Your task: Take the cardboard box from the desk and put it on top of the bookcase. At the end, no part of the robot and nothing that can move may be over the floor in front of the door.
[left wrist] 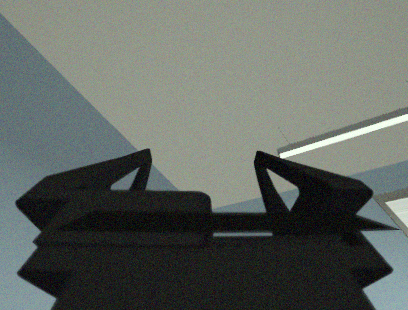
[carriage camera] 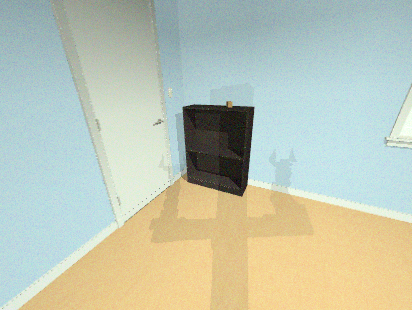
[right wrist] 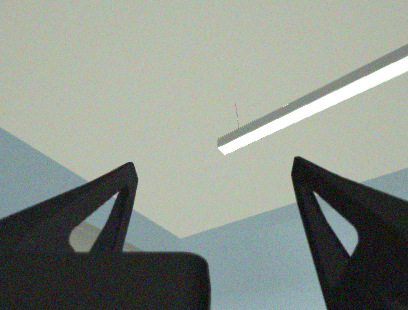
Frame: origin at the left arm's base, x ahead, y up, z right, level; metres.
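Seen in the pictures: left gripper, between the fingertips: (left wrist: 203, 155); right gripper, between the fingertips: (right wrist: 212, 168).
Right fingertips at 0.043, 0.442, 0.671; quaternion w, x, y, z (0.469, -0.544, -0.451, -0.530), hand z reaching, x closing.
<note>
Pixels of each thing's top centre, then the offset from my right fingertips to it, as dx, dy, dz. "spot": a spot on its surface instead. Level surfaces: height alone.
- small brown cardboard box, centre of its top: (carriage camera: 229, 101) +1.862, -0.214, -0.006
- wooden floor, height of its surface: dy -1.334
- window, a spot on its surface: (carriage camera: 402, 125) spot: +1.265, -0.390, +1.396
- ceiling lamp, a spot on its surface: (right wrist: 320, 102) spot: +0.456, +0.744, +0.402
The small brown cardboard box (carriage camera: 229, 104) rests on top of the black bookcase (carriage camera: 248, 150), right of the middle of its top, in the carriage view. The bookcase stands in the room's corner, some way off across the floor. The white door (carriage camera: 122, 100) is shut, in the wall to the left of the bookcase. My left gripper (left wrist: 203, 155) is open and empty, pointing up toward the ceiling. My right gripper (right wrist: 212, 168) is open and empty, also pointing up. Neither gripper shows in the carriage view, and both are away from the box.
The robot's shadow (carriage camera: 229, 230) lies on the wooden floor (carriage camera: 320, 270) and reaches up the blue wall beside the bookcase. A window (carriage camera: 402, 125) is at the right edge. A ceiling lamp (left wrist: 345, 133) (right wrist: 320, 102) shows in both wrist views.
</note>
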